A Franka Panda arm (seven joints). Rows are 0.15 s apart.
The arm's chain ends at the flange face. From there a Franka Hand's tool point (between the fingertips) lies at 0.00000 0.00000 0.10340 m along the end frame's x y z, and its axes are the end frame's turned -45 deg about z.
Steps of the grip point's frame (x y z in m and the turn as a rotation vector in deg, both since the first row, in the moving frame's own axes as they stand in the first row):
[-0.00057, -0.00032, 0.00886, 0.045, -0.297, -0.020]
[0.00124, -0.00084, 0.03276, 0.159, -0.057, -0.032]
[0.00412, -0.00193, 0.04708, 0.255, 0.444, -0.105]
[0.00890, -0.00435, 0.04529, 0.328, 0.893, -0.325]
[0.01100, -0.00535, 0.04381, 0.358, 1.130, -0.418]
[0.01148, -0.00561, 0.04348, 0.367, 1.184, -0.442]
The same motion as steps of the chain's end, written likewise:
[-0.00019, -0.00014, 0.00886, -0.178, -0.242, -0.020]
[0.00056, -0.00134, 0.03276, 0.072, -0.153, -0.032]
[0.00131, -0.00339, 0.04708, 0.494, 0.134, -0.105]
[0.00250, -0.00781, 0.04530, 0.863, 0.400, -0.325]
[0.00302, -0.00966, 0.04383, 1.052, 0.546, -0.418]
[0.00312, -0.01010, 0.04350, 1.097, 0.578, -0.442]

